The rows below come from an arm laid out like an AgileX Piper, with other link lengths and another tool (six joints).
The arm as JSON. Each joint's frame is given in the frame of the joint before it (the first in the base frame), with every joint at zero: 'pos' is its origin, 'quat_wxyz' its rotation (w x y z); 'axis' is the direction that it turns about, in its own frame. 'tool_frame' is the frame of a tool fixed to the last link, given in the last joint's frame.
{
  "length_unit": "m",
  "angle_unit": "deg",
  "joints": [
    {
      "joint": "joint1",
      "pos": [
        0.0,
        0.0,
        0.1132
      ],
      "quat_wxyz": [
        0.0,
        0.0,
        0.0,
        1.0
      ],
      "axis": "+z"
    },
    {
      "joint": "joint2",
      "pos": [
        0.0,
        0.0,
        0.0
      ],
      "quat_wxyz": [
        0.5,
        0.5,
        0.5,
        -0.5
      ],
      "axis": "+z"
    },
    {
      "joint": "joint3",
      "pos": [
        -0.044,
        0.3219,
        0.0
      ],
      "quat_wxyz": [
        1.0,
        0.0,
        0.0,
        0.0
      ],
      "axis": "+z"
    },
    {
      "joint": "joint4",
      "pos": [
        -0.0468,
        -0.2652,
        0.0
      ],
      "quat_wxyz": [
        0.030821,
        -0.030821,
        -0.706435,
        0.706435
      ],
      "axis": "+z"
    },
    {
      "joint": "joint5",
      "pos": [
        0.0,
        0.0,
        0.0
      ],
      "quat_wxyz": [
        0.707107,
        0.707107,
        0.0,
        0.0
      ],
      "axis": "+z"
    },
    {
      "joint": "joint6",
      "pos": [
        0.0,
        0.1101,
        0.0
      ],
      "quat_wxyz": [
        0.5,
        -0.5,
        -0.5,
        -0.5
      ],
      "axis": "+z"
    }
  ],
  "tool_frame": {
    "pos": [
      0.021,
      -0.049,
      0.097
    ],
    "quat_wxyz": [
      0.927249,
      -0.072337,
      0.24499,
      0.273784
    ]
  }
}
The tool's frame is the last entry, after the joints.
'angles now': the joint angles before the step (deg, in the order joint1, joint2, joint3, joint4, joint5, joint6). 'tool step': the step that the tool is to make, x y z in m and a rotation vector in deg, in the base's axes. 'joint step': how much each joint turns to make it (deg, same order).
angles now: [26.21, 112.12, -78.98, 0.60, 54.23, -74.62]
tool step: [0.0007, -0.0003, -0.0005, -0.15, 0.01, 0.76]
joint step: [0.00, 0.08, 0.00, -0.03, 0.00, -0.75]
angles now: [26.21, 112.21, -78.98, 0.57, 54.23, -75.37]
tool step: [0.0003, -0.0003, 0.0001, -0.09, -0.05, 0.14]
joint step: [0.00, 0.00, -0.01, -0.10, 0.00, -0.09]
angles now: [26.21, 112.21, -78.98, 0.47, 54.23, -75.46]
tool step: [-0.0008, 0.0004, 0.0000, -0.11, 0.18, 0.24]
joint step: [0.11, 0.01, -0.01, 0.00, 0.21, -0.12]
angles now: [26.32, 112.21, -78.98, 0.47, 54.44, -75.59]
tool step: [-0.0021, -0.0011, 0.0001, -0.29, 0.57, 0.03]
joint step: [0.00, -0.01, 0.01, -0.01, 0.64, -0.03]
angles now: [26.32, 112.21, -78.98, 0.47, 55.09, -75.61]
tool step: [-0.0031, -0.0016, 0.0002, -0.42, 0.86, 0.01]
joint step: [-0.01, 0.00, -0.01, 0.00, 0.96, -0.02]
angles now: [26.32, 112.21, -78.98, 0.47, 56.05, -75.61]
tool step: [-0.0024, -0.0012, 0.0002, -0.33, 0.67, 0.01]
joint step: [0.00, 0.00, -0.01, 0.00, 0.76, -0.01]
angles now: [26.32, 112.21, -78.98, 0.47, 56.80, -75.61]
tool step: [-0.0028, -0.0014, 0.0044, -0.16, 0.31, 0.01]
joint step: [0.00, -0.60, 0.00, -0.01, 0.95, 0.00]
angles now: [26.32, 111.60, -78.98, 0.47, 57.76, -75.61]
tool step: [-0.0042, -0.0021, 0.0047, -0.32, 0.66, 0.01]
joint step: [-0.01, -0.63, 0.01, 0.00, 1.36, -0.01]
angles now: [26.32, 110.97, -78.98, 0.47, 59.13, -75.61]
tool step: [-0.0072, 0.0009, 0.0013, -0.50, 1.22, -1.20]
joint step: [0.45, -0.12, 0.00, 0.00, 1.43, 1.67]
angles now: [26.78, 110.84, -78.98, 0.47, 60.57, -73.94]
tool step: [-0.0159, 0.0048, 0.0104, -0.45, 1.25, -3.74]
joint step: [1.29, -1.40, -0.01, 0.00, 2.68, 5.05]
